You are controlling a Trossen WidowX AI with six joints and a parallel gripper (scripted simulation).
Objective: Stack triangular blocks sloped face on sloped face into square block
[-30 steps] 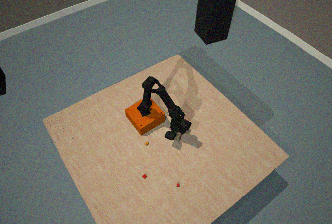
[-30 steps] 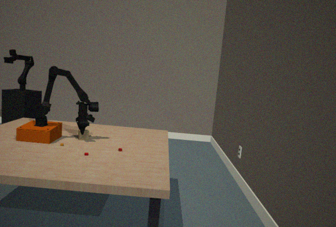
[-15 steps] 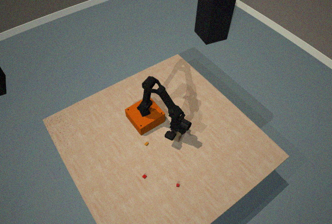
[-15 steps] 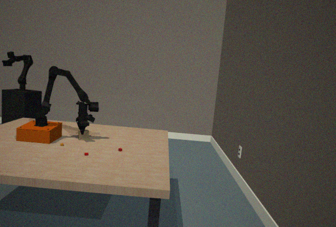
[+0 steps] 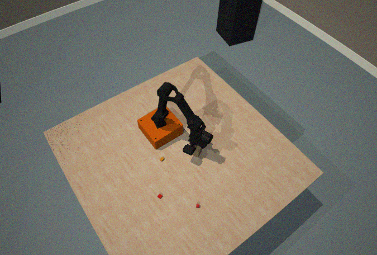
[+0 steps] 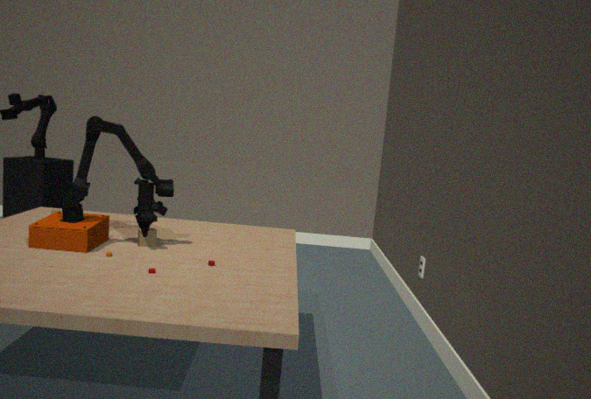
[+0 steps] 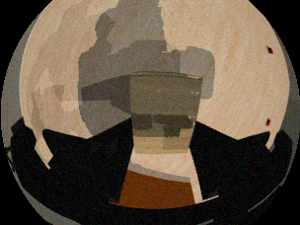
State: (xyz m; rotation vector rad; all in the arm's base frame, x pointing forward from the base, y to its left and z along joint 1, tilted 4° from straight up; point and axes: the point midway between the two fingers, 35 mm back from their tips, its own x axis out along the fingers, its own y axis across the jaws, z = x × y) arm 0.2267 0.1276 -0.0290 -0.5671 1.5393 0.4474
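Now: the triangular block 1 cm above my gripper tip. Also, from my gripper tip: orange cube 3 cm behind, 20 cm to the right, 3 cm below.
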